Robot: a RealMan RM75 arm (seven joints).
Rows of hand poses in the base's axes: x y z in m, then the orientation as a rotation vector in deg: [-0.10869 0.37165 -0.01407 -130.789 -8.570 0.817]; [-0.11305 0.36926 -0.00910 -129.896 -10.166 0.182]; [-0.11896 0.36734 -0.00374 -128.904 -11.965 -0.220]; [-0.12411 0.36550 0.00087 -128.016 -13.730 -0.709]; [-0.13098 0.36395 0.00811 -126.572 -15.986 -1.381]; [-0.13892 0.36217 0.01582 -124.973 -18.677 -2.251]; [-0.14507 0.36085 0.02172 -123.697 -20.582 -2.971]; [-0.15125 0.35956 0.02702 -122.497 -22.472 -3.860]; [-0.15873 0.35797 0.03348 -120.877 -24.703 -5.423]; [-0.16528 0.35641 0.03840 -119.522 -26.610 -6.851]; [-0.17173 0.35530 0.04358 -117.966 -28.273 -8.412]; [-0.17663 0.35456 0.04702 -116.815 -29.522 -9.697]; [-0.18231 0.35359 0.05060 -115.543 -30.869 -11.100]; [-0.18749 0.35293 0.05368 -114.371 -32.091 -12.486]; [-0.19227 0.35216 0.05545 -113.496 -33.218 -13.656]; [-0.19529 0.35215 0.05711 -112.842 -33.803 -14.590]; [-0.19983 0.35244 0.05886 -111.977 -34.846 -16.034]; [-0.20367 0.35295 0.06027 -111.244 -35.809 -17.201]
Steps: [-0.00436 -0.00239 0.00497 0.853 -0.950 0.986]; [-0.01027 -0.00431 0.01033 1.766 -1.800 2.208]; [-0.01542 -0.00615 0.01494 2.564 -2.714 3.378]; [-0.02229 -0.00770 0.02218 3.867 -3.915 4.885]; [-0.03023 -0.00948 0.02989 5.261 -5.419 6.670]; [-0.03638 -0.01080 0.03579 6.368 -6.567 7.919]; [-0.04256 -0.01209 0.04109 7.382 -7.848 9.102]; [-0.05004 -0.01368 0.04755 8.761 -9.754 10.352]; [-0.05659 -0.01524 0.05247 9.878 -11.469 11.395]; [-0.06304 -0.01635 0.05765 11.198 -13.215 12.236]; [-0.06794 -0.01709 0.06109 12.152 -14.623 12.831]; [-0.07362 -0.01806 0.06467 13.191 -16.166 13.474]; [-0.07880 -0.01872 0.06775 14.129 -17.664 14.023]; [-0.08358 -0.01949 0.06952 14.777 -18.966 14.550]; [-0.08660 -0.01950 0.07118 15.295 -19.900 14.729]; [-0.09114 -0.01921 0.07293 15.912 -21.394 15.099]; [-0.09498 -0.01870 0.07434 16.408 -22.650 15.492]
